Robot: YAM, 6 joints.
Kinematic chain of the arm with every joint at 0, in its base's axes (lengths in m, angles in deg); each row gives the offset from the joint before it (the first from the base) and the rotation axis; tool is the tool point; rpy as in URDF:
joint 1: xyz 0 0 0.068 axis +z
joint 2: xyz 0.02 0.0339 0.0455 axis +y
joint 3: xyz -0.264 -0.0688 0 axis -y
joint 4: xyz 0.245 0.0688 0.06 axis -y
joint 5: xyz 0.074 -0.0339 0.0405 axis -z
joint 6: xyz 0.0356 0 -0.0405 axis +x
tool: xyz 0 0 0 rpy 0 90 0
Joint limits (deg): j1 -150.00..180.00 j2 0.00..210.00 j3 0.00..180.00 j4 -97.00..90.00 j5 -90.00..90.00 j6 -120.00..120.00
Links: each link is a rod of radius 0.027 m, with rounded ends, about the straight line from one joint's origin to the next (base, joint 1, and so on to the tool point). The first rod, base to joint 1, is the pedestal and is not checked.
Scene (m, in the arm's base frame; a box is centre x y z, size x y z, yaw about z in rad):
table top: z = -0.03
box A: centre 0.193 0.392 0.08 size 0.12 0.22 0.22 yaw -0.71
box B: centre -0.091 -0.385 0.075 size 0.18 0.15 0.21 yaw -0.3
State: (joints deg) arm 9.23 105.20 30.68 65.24 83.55 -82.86
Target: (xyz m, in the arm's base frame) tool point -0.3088 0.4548 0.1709
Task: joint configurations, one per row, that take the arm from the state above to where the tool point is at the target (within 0.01 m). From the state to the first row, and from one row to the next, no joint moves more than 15 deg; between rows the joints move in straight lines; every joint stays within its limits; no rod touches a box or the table.
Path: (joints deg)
1: 21.39 94.68 37.76 70.19 83.35 -78.05
2: 33.55 84.15 44.84 75.14 83.14 -73.24
3: 45.71 73.63 51.91 80.10 82.94 -68.44
4: 57.87 63.11 58.99 85.05 82.73 -63.63
5: 70.04 52.58 66.07 90.00 82.53 -58.82
6: 78.22 65.66 71.36 84.61 79.11 -62.25
7: 86.41 78.74 76.65 79.23 75.69 -65.69
8: 94.60 91.81 81.94 73.84 72.27 -69.12
9: 102.78 104.89 87.23 68.46 68.85 -72.56
10: 110.97 117.96 92.52 63.07 65.44 -75.99
11: 119.16 131.04 97.81 57.69 62.02 -79.43
12: 127.34 144.11 103.10 52.30 58.60 -82.86

